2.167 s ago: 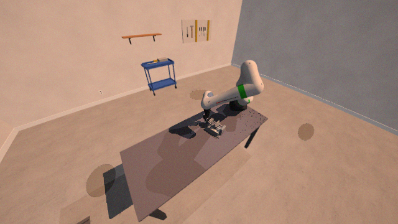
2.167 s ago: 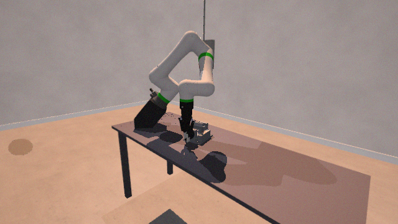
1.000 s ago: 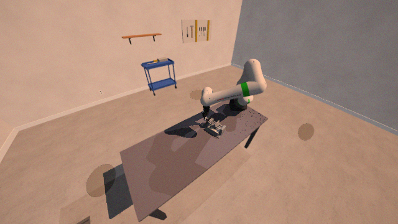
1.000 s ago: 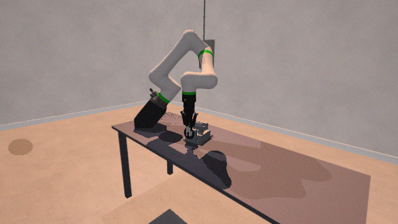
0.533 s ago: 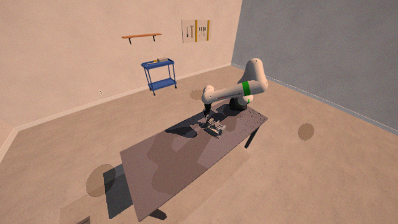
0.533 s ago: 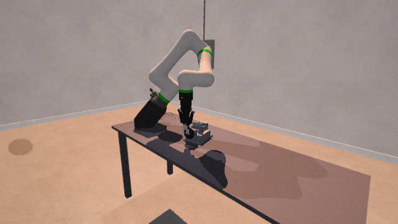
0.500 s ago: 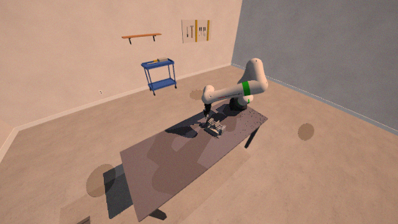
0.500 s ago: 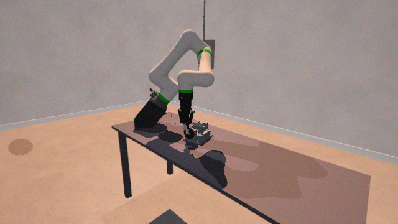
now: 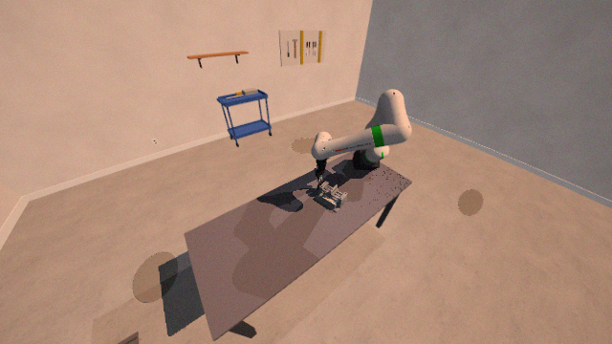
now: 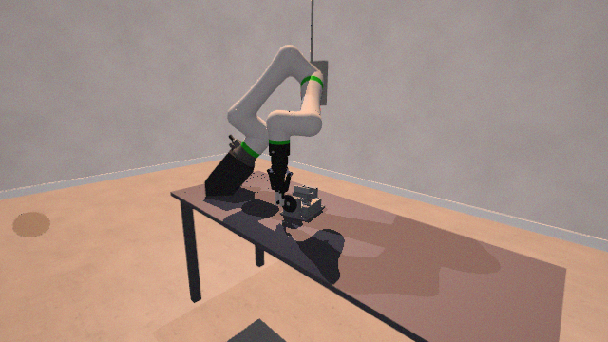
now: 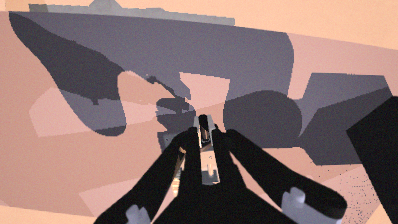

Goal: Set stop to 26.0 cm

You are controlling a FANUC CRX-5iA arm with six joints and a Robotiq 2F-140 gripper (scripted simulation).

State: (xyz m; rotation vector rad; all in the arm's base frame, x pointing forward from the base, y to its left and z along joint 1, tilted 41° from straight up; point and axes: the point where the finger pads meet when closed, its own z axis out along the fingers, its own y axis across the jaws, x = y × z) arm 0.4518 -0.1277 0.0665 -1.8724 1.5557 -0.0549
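Now: the handwheel 20 mm to the left of my hand and 20 mm below it. The rest, counted from my hand: grey stop fixture: 10 mm behind, 160 mm to the left, 20 mm below.
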